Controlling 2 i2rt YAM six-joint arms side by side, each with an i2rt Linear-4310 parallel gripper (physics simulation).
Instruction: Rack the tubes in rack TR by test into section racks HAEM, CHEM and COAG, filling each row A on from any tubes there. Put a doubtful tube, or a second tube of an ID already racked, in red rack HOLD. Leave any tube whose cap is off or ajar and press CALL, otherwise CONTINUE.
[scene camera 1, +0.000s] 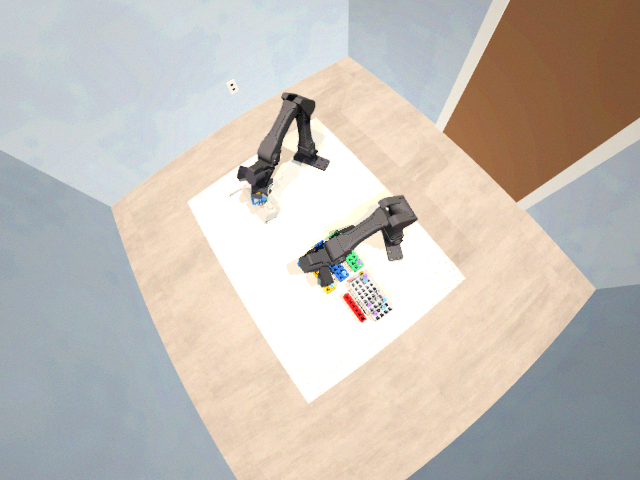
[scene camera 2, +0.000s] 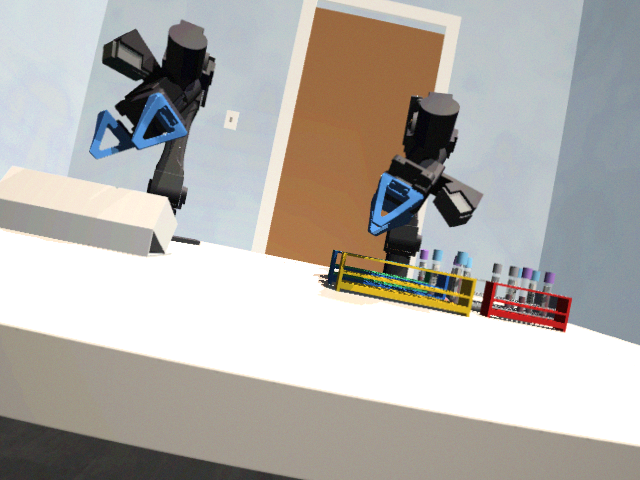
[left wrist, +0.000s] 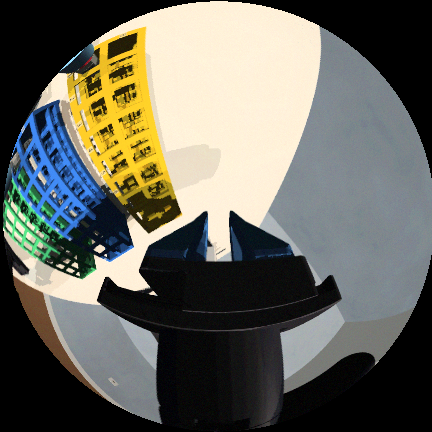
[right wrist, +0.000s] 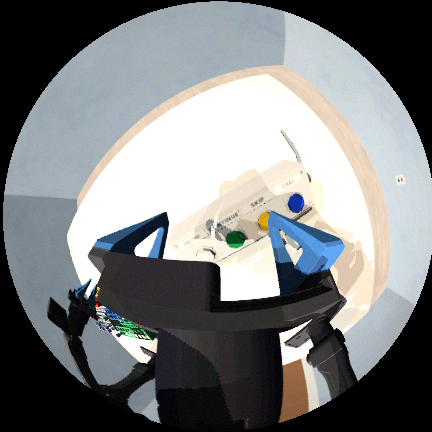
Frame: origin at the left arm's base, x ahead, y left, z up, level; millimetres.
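Seen in the pictures: left gripper, fingertip midpoint: (scene camera 2: 373, 229) (left wrist: 218, 216) (right wrist: 93, 280); right gripper, fingertip midpoint: (scene camera 1: 254, 196) (scene camera 2: 112, 151) (right wrist: 217, 216); left arm's base at its link origin: (scene camera 1: 391, 240); right arm's base at its link origin: (scene camera 1: 311, 160) (right wrist: 316, 323).
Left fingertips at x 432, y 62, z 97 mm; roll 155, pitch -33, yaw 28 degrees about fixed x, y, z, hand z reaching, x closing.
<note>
Pixels of each thing's top centre, then the offset from my left fingertips to it. "spot": a spot on its surface instead.
- yellow rack at its top centre: (left wrist: 127, 156) (scene camera 2: 406, 264) dy +39, dx -72, dz -40 mm
- blue rack at its top centre: (left wrist: 66, 217) (scene camera 2: 390, 261) (right wrist: 116, 314) (scene camera 1: 331, 259) dy -4, dx -136, dz -40 mm
- green rack at its top centre: (left wrist: 39, 251) (scene camera 2: 382, 259) (right wrist: 130, 332) (scene camera 1: 346, 250) dy -38, dx -207, dz -40 mm
- grey rack at its top centre: (scene camera 2: 503, 283) (scene camera 1: 371, 296) (right wrist: 102, 320) dy +182, dx -280, dz -40 mm
- red rack at its top centre: (scene camera 2: 528, 289) (scene camera 1: 355, 307) dy +217, dx -202, dz -40 mm
- button box at its top centre: (right wrist: 242, 215) (scene camera 2: 96, 183) (scene camera 1: 256, 197) dy -362, dx +172, dz -13 mm
- blue CALL button at its top centre: (right wrist: 297, 201) dy -438, dx +190, dz -22 mm
- yellow SKIP button at its top centre: (right wrist: 267, 220) dy -395, dx +165, dz -22 mm
- green CONTINUE button at its top centre: (right wrist: 234, 239) dy -352, dx +140, dz -22 mm
- white button at its top centre: (right wrist: 202, 256) dy -309, dx +115, dz -22 mm
- cable at a spot on its surface: (right wrist: 291, 142) spot: dy -467, dx +317, dz -89 mm
My left gripper (scene camera 2: 376, 227) (left wrist: 218, 216) is shut, with no tube between its fingers. It hangs above the table past the end of the yellow rack (scene camera 2: 405, 300) (left wrist: 142, 60). The blue rack (scene camera 1: 339, 270) (scene camera 2: 333, 268) and green rack (scene camera 1: 353, 260) (left wrist: 89, 272) stand alongside. A light-blue cap (left wrist: 80, 61) shows at the yellow rack's far end. The grey rack (scene camera 1: 369, 297) holds several capped tubes; the red rack (scene camera 1: 354, 307) is beside it. My right gripper (scene camera 2: 117, 151) (right wrist: 217, 216) is open and empty above the button box (scene camera 1: 268, 210) (scene camera 2: 77, 201). Rack contents are partly hidden.
The box has a blue CALL button (right wrist: 296, 203), a yellow SKIP button (right wrist: 264, 220), a green CONTINUE button (right wrist: 236, 239) and a white button (right wrist: 205, 253). A cable (right wrist: 291, 142) runs from its end. The left arm (scene camera 1: 356, 235) reaches over the colored racks.
</note>
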